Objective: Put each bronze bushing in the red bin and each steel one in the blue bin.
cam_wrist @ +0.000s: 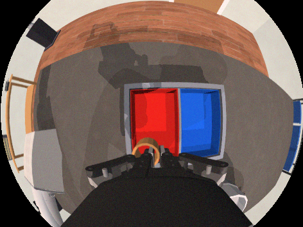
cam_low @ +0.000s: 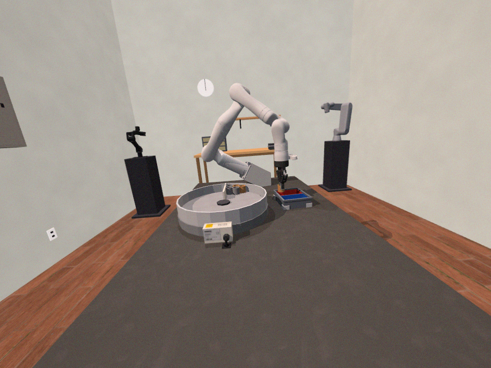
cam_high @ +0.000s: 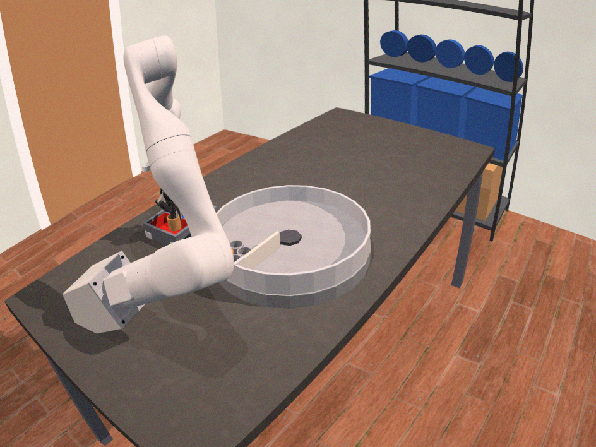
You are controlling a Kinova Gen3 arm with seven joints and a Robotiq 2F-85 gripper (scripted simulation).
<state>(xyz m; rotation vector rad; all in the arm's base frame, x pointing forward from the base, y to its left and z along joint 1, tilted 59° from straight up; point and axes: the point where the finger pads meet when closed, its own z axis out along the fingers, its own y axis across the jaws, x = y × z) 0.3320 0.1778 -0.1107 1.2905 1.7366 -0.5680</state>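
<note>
The grey tray is 4 cm ahead of my hand, 4 cm to the left of it and 6 cm below it. From my hand the other things lie so: turntable: 12 cm ahead, 32 cm to the right, 3 cm below.
</note>
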